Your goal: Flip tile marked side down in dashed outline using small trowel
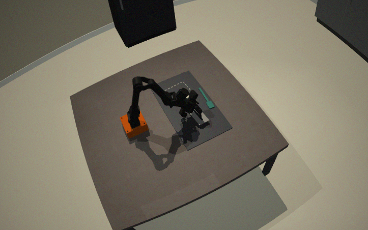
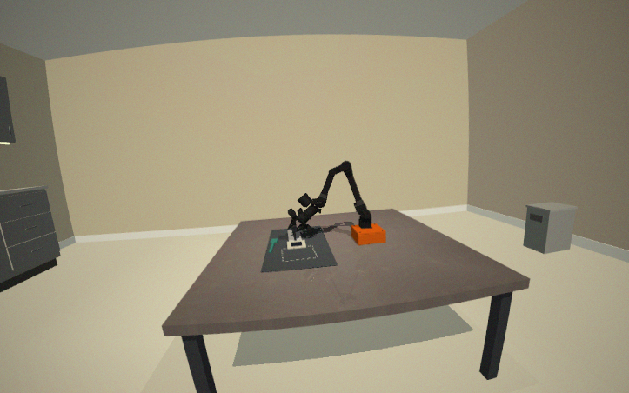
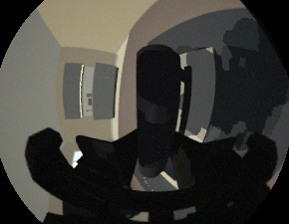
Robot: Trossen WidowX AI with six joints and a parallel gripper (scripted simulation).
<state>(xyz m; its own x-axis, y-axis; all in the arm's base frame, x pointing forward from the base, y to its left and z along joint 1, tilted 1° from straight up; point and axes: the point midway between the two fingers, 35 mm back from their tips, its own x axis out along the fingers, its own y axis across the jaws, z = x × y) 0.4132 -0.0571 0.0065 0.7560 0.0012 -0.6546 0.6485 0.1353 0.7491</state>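
Right now the tile is 40 mm behind my gripper tip, 100 mm to the left of it and 50 mm below it. From my gripper tip the other things lie so: small trowel: 30 mm behind, 10 mm below; then teal trowel: 100 mm ahead, 60 mm to the left, 50 mm below.
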